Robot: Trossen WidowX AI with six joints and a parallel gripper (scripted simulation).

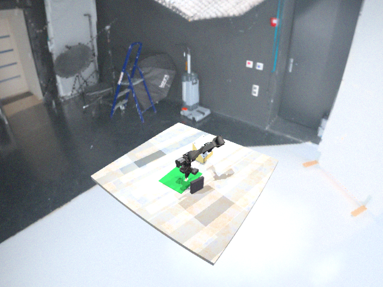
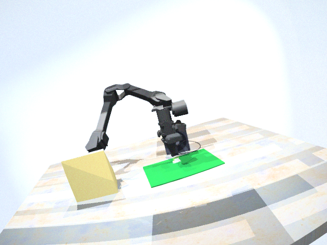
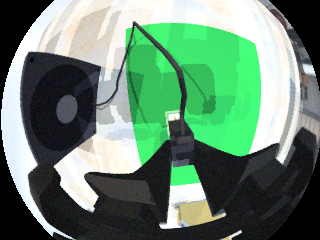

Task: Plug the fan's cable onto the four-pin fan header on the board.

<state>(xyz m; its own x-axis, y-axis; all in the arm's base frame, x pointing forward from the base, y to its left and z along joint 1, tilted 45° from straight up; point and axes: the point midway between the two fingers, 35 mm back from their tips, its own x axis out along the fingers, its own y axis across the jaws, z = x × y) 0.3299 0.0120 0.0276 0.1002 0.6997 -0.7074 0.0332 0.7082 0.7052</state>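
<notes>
Right now the green board is 60 mm to the right of my gripper tip and 60 mm below it. From my gripper tip the other things lie so: black fan 60 mm ahead, 120 mm to the left, 10 mm above; dark fan plug 10 mm ahead, 10 mm above.
</notes>
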